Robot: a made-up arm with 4 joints.
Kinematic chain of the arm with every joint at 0, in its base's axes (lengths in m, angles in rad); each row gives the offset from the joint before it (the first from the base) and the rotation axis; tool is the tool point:
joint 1: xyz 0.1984 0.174 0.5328 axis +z
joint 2: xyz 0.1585 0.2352 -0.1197 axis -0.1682 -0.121 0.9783
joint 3: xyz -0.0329 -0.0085 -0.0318 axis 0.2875 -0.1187 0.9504
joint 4: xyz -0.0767 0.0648 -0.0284 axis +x
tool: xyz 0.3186 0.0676 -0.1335
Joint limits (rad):
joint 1: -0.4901..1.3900
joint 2: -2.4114..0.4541
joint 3: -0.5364..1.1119
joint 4: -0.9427..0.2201
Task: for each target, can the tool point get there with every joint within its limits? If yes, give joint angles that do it. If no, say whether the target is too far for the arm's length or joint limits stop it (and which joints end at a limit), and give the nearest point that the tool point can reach.
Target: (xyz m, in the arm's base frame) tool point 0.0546 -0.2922 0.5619
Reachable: no: joint limits stop it (at a limit: joint 1, joint 3, joint 4) | nearest point -0.0103 0.1977 0.1754 | short by 0.627 m
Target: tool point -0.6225 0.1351 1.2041
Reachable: no: too far | nearest point -0.3197 0.3489 0.3349 | short by 0.945 m
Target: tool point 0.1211 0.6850 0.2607
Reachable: yes | joints 1.0889 -1.0197 0.6562 -0.2521
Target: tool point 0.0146 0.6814 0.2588
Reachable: yes | joints 0.7981 0.0762 0.7950 -0.4223
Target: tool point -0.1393 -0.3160 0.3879
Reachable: no: joint limits stop it (at a limit: joint 1, joint 3, joint 4) | nearest point -0.0667 0.2010 0.1812 | short by 0.562 m
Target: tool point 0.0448 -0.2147 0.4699
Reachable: no: joint limits stop it (at a limit: joint 1, joint 3, joint 4) | nearest point -0.0092 0.1978 0.1754 | short by 0.510 m
